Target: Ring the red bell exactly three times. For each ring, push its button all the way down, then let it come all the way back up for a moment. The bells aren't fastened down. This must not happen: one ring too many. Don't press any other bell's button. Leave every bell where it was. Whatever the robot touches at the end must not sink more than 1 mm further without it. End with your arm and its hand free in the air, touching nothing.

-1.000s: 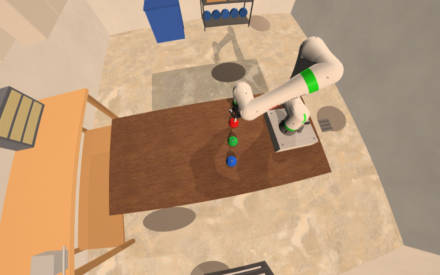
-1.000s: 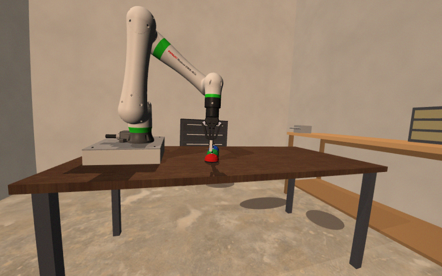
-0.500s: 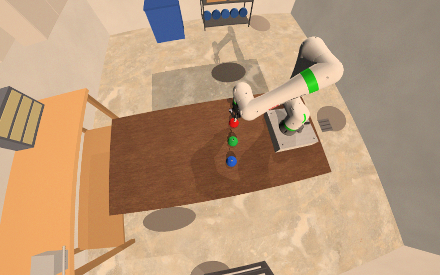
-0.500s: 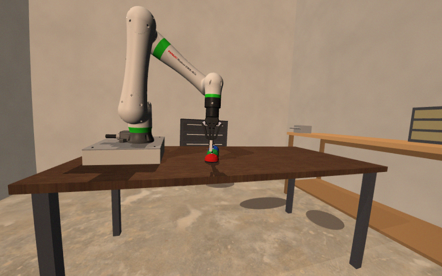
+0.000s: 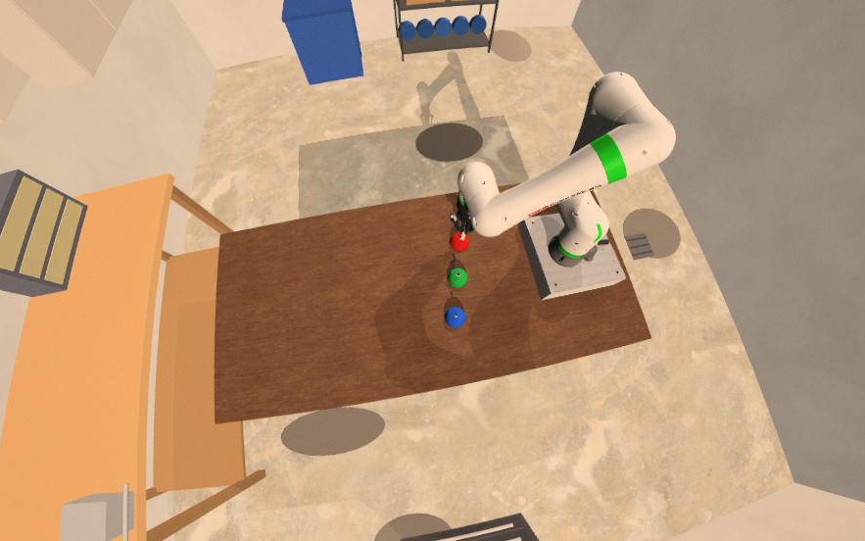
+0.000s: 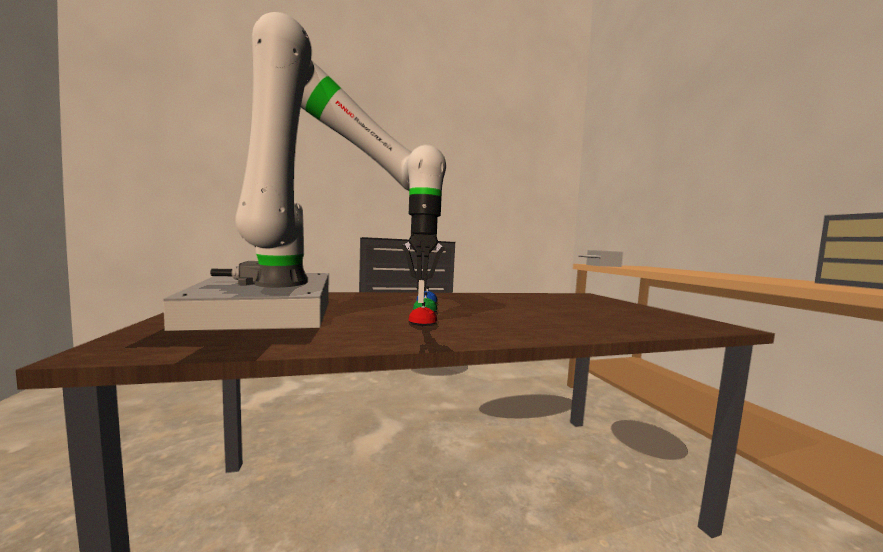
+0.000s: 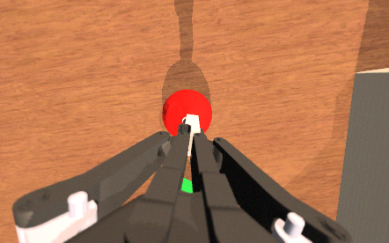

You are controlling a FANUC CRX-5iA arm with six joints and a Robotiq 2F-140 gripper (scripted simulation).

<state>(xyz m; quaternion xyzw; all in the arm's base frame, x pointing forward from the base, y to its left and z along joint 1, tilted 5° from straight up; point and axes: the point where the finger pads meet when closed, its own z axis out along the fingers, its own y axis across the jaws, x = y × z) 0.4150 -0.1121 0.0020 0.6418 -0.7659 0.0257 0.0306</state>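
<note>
The red bell lies 60 mm below my hand and 10 mm ahead of it. Also, from my hand: blue bell (330 mm to the left, 70 mm ahead, 50 mm below); green bell (160 mm to the left, 50 mm below, 40 mm ahead).
</note>
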